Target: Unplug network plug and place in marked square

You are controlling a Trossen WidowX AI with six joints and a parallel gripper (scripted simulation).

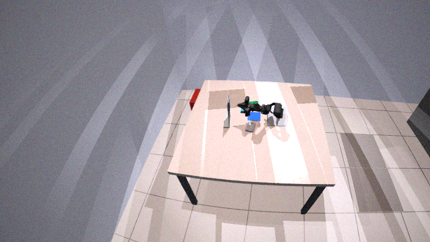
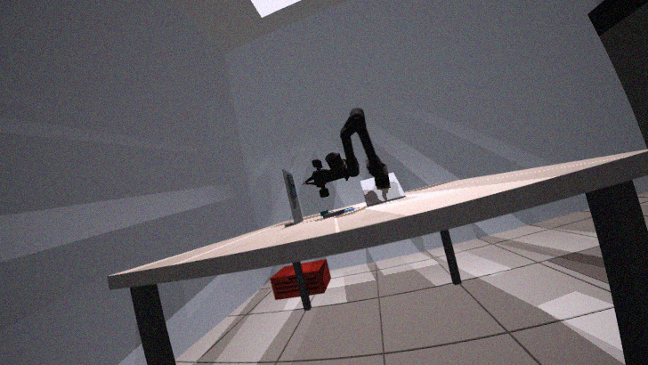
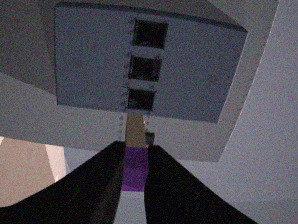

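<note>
My gripper tip is 8 cm short of the upright panel, 2 cm to the right of it and 7 cm above it.
</note>
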